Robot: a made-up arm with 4 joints.
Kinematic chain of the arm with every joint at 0, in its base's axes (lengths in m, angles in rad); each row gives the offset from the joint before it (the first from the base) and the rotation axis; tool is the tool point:
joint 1: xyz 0 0 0.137 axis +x
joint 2: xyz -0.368 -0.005 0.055 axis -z
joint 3: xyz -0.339 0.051 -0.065 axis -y
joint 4: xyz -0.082 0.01 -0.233 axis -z
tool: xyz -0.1 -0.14 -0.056
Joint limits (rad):
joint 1: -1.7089..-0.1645
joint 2: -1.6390..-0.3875
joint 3: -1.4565..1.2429
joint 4: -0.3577..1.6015
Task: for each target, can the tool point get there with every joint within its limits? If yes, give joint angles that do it. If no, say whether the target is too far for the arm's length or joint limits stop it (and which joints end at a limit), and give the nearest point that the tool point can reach.
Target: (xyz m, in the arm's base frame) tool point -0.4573 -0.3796 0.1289
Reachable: yes | joints -1.0012 -0.7732 0.9935 0.0325
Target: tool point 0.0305 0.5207 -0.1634
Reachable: no: joint limits stop it (at a limit: joint 1, joint 2, joint 3, joint 4) | nearest point -0.2559 -0.1389 -0.0660 | short by 0.726 m
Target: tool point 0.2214 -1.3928 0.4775
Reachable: no: too far | nearest point -0.2624 -0.6735 0.3016 | short by 0.885 m
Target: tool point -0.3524 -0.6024 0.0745
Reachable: yes | joints -0.4913 -1.5240 0.2120 0.3317
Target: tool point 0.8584 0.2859 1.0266
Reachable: no: too far | nearest point -0.2192 0.1568 0.7621 | short by 1.117 m
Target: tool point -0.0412 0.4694 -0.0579
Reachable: no: joint limits stop it (at a limit: joint 1, joint 2, joint 3, joint 4) | nearest point -0.2559 -0.1389 -0.0660 | short by 0.645 m
